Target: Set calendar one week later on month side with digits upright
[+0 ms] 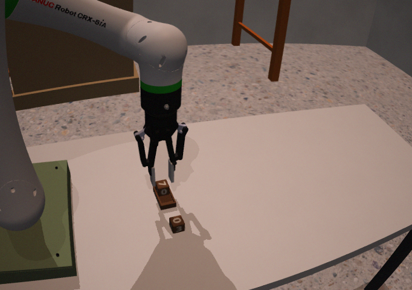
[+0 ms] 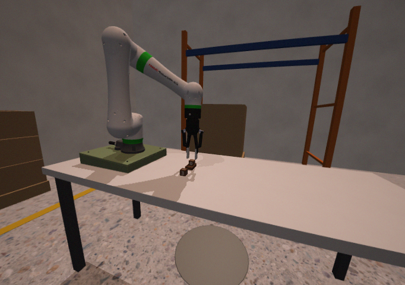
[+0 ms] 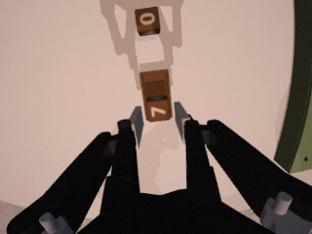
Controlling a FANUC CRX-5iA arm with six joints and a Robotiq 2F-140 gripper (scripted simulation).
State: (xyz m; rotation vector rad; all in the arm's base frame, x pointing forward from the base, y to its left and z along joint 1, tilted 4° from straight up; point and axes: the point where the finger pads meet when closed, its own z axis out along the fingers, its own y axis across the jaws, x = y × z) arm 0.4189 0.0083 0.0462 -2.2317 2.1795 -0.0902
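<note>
Now: the brown tray 70 mm below my hand and 20 mm to the right of it.
</note>
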